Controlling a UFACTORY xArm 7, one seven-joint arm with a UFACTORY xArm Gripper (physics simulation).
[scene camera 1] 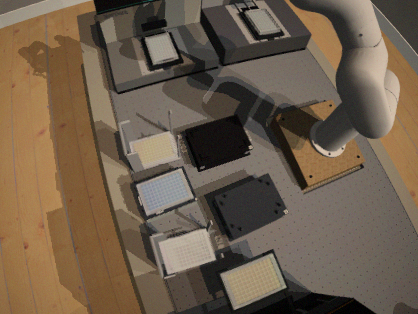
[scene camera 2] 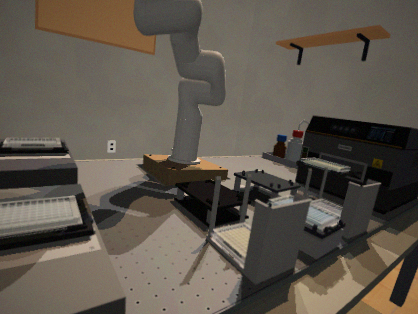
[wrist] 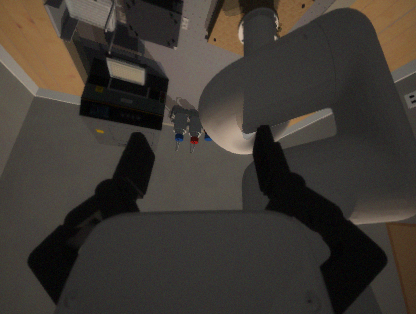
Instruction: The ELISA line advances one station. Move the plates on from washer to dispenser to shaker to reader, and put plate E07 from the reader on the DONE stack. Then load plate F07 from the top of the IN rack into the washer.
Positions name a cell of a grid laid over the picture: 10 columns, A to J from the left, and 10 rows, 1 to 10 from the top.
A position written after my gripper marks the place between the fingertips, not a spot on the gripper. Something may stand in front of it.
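The wrist view is where I find my gripper, since my gripper shows in the wrist view (E5); a bluish plate is out of frame in the wrist view. In scene camera 1 my gripper is out of frame, but the bluish plate shows in scene camera 1 (D7). My gripper is out of frame in scene camera 2 as well, and there the bluish plate shows again, in scene camera 2 (H7).
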